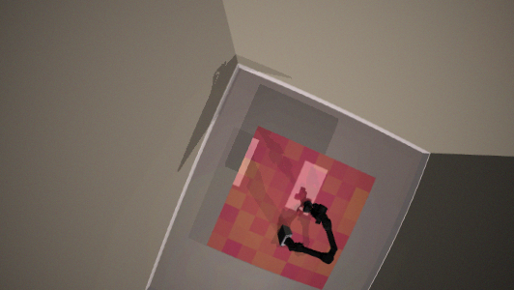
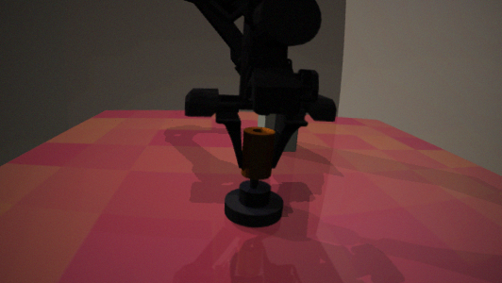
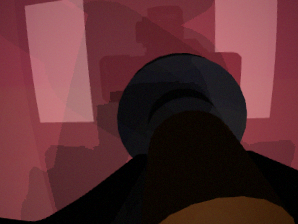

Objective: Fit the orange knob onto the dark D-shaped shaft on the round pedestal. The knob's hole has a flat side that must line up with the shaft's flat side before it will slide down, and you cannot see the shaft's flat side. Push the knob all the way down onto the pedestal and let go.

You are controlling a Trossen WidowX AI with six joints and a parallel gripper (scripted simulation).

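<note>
Now: gripper tip 2 cm below the orange knob. From my gripper tip the other things lie so: dark pedestal (4 cm below).
</note>
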